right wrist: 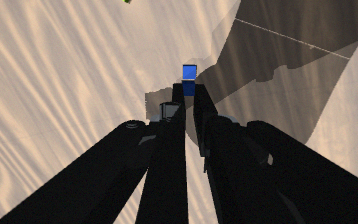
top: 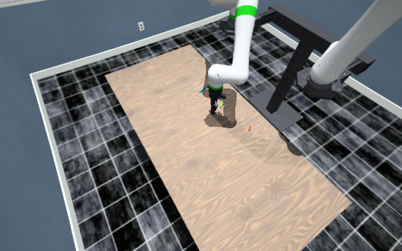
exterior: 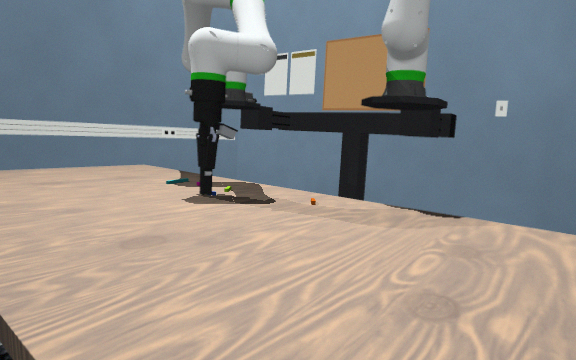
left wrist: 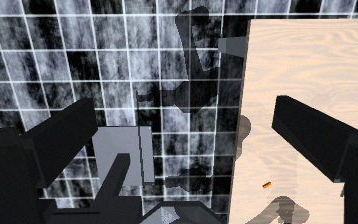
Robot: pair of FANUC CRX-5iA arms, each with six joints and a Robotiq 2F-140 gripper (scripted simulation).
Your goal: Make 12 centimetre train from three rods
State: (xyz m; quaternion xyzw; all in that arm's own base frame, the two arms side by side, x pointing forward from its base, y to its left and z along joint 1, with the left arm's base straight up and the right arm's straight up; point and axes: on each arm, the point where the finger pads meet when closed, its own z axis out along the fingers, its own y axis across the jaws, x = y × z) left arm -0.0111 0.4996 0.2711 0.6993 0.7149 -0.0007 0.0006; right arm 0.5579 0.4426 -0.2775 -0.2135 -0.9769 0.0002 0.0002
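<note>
My right gripper is now 90 mm past the turquoise rod, 240 mm to the left of it and 30 mm above it. The rest, counted from my right hand: lime rod: 110 mm behind, 20 mm to the right, 30 mm below; then magenta rod: 110 mm behind, 160 mm to the right, 30 mm below; then orange rod: 140 mm behind, 260 mm to the left, 30 mm below.
</note>
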